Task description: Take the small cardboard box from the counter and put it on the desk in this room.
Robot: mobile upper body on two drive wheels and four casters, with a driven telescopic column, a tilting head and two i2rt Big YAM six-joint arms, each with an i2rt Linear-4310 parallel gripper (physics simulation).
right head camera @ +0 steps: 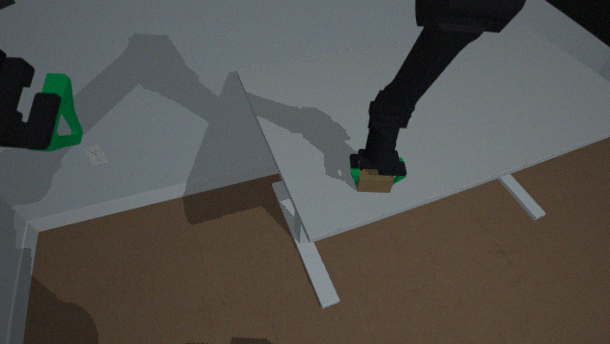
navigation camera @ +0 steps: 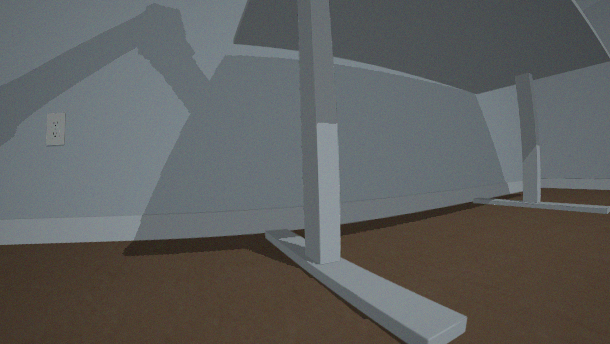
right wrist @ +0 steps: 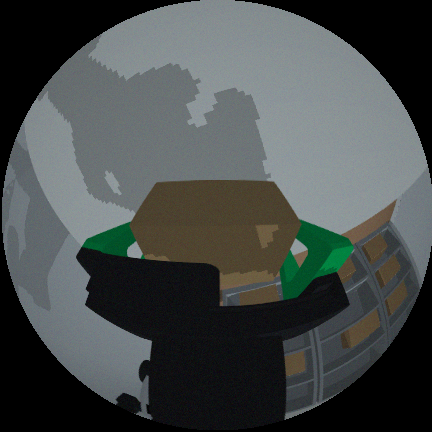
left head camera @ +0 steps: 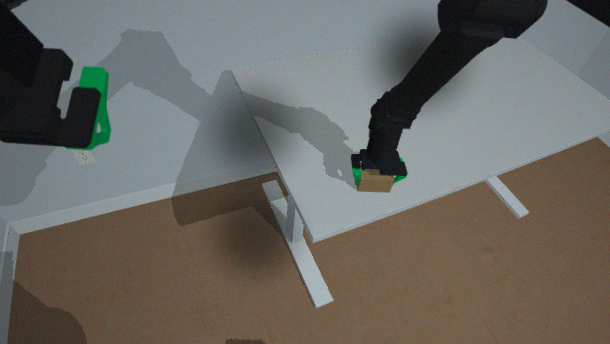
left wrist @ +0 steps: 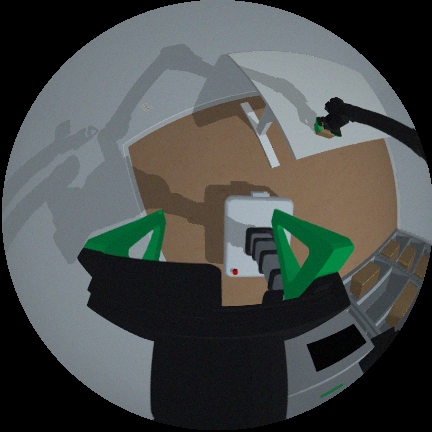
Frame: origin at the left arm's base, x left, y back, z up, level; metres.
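Seen in the pictures: left gripper, fingertip midpoint: (right head camera: 37,135) (left head camera: 60,132) (left wrist: 218,215); right gripper, fingertip midpoint: (right head camera: 372,183) (right wrist: 216,214) (left head camera: 372,183).
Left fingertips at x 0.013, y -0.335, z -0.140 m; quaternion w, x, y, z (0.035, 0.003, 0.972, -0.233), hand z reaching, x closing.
A point is followed by its place in that frame.
The small brown cardboard box (left head camera: 376,184) @(x -0.458, y -0.653, z -0.601 m) (right head camera: 375,184) @(x -0.457, y -0.653, z -0.600 m) (left wrist: 326,134) @(x -0.462, y -0.652, z -0.598 m) (right wrist: 215,210) @(x -0.459, y -0.712, z -0.595 m) is at the white desk's surface, near its front left corner, and appears to rest there. The desk (left head camera: 450,145) @(x -0.745, y -0.848, z -0.633 m) (right head camera: 450,130) @(x -0.745, y -0.914, z -0.633 m) (left wrist: 345,75) @(x -0.979, y -1.412, z -0.633 m) (right wrist: 330,125) @(x -0.550, y -0.767, z -0.634 m) shows its underside in the navigation camera. My right gripper (left head camera: 378,176) @(x -0.460, y -0.681, z -0.633 m) (right head camera: 378,176) @(x -0.460, y -0.681, z -0.633 m) (right wrist: 216,214) @(x -0.460, y -0.681, z -0.633 m) is open, with its green fingers on either side of the box. The fingertips are partly hidden by the box. My left gripper (left wrist: 218,215) @(x 0.013, y -0.335, z -0.140 m) is open and empty, left of the desk and away from it. The counter cannot be made out.
White desk legs with long feet (left head camera: 312,275) (right head camera: 320,280) (navigation camera: 395,305) stand on the brown floor. A wall outlet (left head camera: 85,157) @(x 0.622, y -1.044, z -0.968 m) (right head camera: 95,154) @(x 0.624, y -1.042, z -0.944 m) (navigation camera: 55,129) @(x 0.625, y -1.043, z -0.956 m) is at the left. Grey shelving (left wrist: 382,272) @(x -2.279, y 0.591, z -1.001 m) (right wrist: 317,370) @(x -1.401, y 0.762, z -0.003 m) holds several cardboard boxes. My white base (left wrist: 240,215) @(x -0.080, y -0.186, z -1.094 m) stands left of the desk.
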